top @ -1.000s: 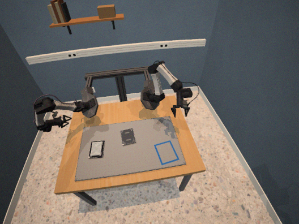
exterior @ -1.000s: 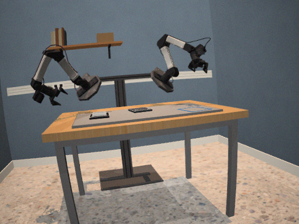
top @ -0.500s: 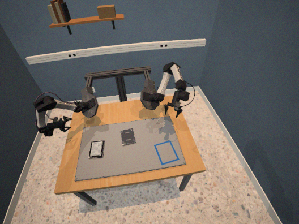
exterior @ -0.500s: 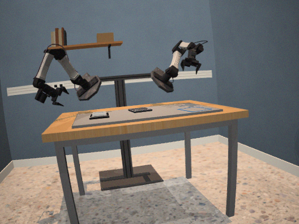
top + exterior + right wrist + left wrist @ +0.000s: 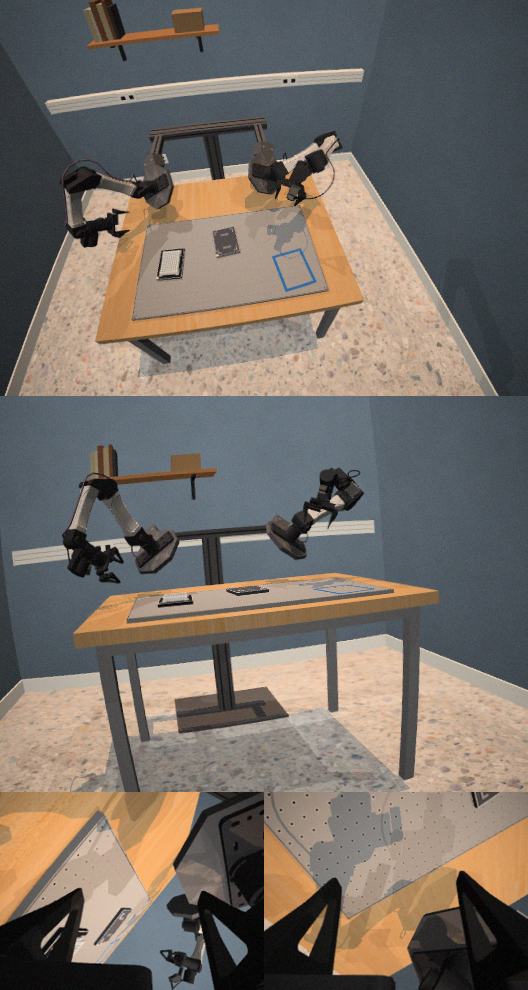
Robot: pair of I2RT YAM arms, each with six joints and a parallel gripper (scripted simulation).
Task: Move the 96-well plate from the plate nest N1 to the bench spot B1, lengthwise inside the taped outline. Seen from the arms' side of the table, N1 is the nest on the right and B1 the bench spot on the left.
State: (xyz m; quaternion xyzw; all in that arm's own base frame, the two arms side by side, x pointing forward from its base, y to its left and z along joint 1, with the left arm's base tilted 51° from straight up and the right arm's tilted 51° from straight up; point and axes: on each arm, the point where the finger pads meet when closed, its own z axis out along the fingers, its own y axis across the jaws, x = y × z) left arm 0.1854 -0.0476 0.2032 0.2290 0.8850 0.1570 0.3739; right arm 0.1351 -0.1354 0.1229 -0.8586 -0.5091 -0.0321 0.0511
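Note:
The white 96-well plate lies 210 mm ahead of my right hand, 210 mm to the left of it and 100 mm below it. The rest, counted from my right hand: black nest N1: 210 mm ahead, 210 mm to the left, 110 mm below; then grey perforated mat: 200 mm ahead, 490 mm to the left, 130 mm below; then dark grey nest: 120 mm ahead, 490 mm to the left, 110 mm below.

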